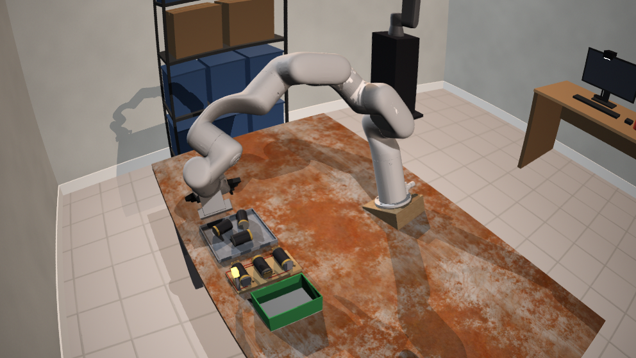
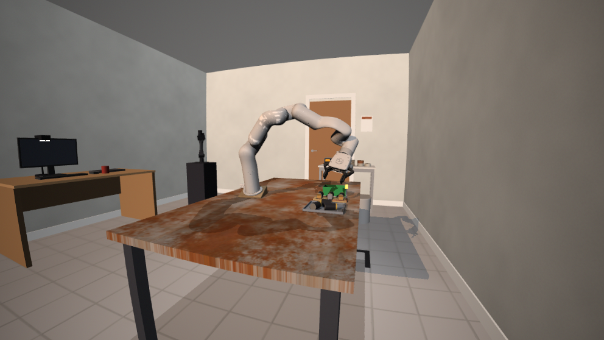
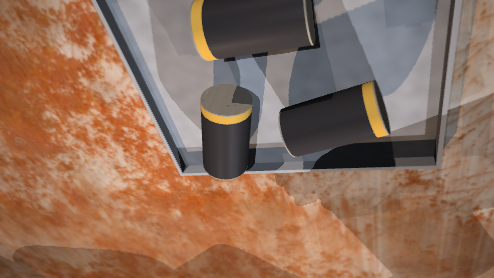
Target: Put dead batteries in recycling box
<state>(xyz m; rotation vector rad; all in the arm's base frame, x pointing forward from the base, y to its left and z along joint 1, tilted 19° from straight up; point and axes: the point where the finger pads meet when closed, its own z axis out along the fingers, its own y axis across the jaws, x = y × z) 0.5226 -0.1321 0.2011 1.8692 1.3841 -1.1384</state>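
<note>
The grey tray lies 40 mm behind my hand, 20 mm to the left of it and 160 mm below it. The rest, counted from my hand: green recycling box (10 mm behind, 360 mm to the left, 140 mm below).
</note>
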